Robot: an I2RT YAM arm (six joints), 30 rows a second.
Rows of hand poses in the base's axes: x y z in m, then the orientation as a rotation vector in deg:
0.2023, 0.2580, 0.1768, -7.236, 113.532, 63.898
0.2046, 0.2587, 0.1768, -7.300, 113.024, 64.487
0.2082, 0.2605, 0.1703, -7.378, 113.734, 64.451
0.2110, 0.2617, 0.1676, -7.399, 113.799, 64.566
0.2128, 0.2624, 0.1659, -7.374, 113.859, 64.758
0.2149, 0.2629, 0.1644, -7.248, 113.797, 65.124
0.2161, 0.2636, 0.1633, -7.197, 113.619, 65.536
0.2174, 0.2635, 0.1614, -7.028, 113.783, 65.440
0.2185, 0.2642, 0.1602, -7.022, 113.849, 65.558
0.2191, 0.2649, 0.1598, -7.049, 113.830, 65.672
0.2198, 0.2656, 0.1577, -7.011, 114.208, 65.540
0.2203, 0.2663, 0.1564, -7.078, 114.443, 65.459
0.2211, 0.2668, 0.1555, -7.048, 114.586, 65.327
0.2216, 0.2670, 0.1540, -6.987, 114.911, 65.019
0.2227, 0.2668, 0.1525, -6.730, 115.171, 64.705
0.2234, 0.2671, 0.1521, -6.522, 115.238, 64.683
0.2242, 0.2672, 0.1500, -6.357, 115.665, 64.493
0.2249, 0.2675, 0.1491, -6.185, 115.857, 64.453
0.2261, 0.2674, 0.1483, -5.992, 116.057, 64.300
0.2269, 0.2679, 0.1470, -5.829, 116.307, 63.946
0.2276, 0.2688, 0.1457, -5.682, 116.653, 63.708
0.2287, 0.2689, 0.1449, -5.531, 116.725, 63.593
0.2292, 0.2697, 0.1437, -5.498, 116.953, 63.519
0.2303, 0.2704, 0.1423, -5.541, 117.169, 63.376
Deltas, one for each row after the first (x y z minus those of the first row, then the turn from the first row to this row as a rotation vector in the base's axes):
0.0023, 0.0007, 0.0000, 0.536, -0.254, 0.209
0.0059, 0.0025, -0.0065, 0.212, 0.303, 0.414
0.0087, 0.0037, -0.0092, 0.250, 0.388, 0.500
0.0105, 0.0044, -0.0109, 0.352, 0.509, 0.594
0.0126, 0.0049, -0.0124, 0.642, 0.618, 0.678
0.0138, 0.0056, -0.0135, 0.978, 0.621, 0.806
0.0151, 0.0055, -0.0154, 0.913, 0.781, 0.689
0.0162, 0.0062, -0.0166, 0.961, 0.877, 0.759
0.0168, 0.0069, -0.0170, 1.029, 0.890, 0.829
0.0175, 0.0076, -0.0191, 0.814, 1.174, 0.830
0.0180, 0.0083, -0.0204, 0.652, 1.322, 0.891
0.0188, 0.0088, -0.0213, 0.526, 1.408, 0.841
0.0193, 0.0090, -0.0228, 0.234, 1.599, 0.729
0.0204, 0.0088, -0.0243, 0.029, 1.798, 0.473
0.0211, 0.0091, -0.0247, 0.059, 1.914, 0.345
0.0219, 0.0092, -0.0268, -0.165, 2.264, 0.251
0.0226, 0.0095, -0.0277, -0.206, 2.467, 0.169
0.0238, 0.0094, -0.0285, -0.311, 2.649, 0.020
0.0246, 0.0099, -0.0298, -0.568, 2.798, -0.195
0.0253, 0.0108, -0.0311, -0.796, 3.061, -0.319
0.0264, 0.0109, -0.0319, -0.843, 3.134, -0.454
0.0269, 0.0117, -0.0331, -0.964, 3.313, -0.453
0.0280, 0.0124, -0.0345, -1.147, 3.435, -0.441

